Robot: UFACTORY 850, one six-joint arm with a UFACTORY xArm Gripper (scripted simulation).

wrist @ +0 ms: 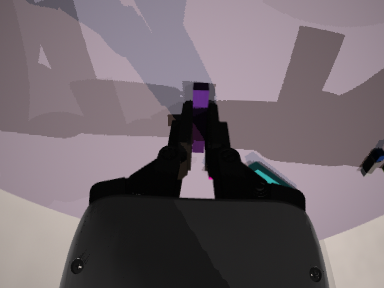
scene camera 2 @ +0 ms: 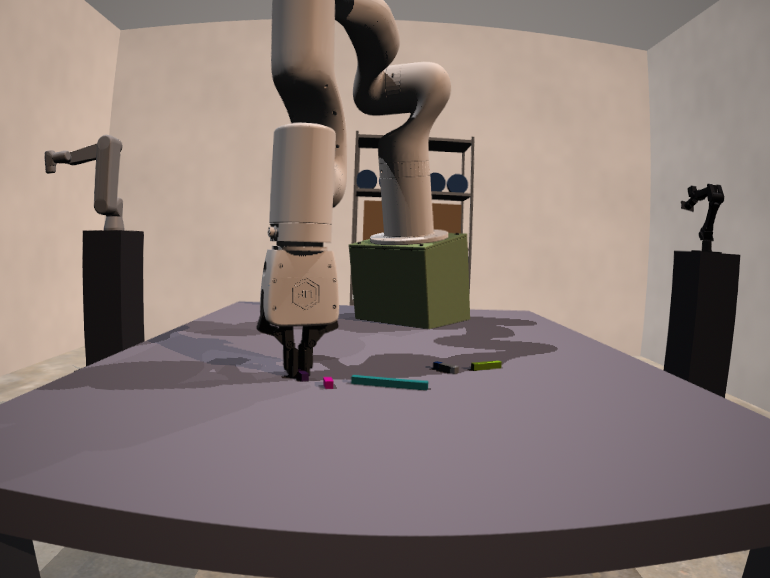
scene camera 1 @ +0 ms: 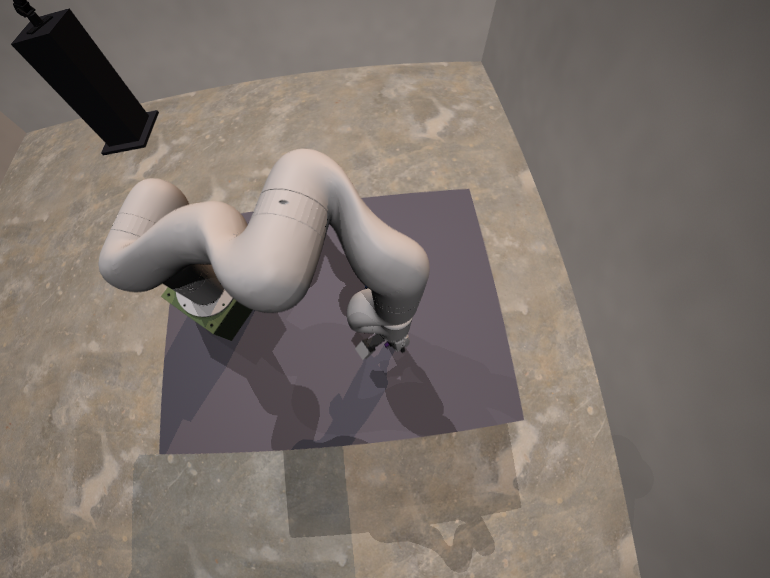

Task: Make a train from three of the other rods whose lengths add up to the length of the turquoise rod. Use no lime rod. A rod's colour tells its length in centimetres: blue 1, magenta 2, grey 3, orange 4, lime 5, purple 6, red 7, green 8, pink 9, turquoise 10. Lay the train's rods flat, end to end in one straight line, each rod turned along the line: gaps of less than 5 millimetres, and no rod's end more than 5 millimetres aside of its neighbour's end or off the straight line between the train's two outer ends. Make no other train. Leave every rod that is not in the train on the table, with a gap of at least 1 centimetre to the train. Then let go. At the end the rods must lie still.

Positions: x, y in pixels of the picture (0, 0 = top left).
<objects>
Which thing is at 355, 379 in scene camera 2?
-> A turquoise rod.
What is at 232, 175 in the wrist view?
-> The gripper.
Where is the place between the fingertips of the gripper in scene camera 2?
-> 298, 374
</objects>
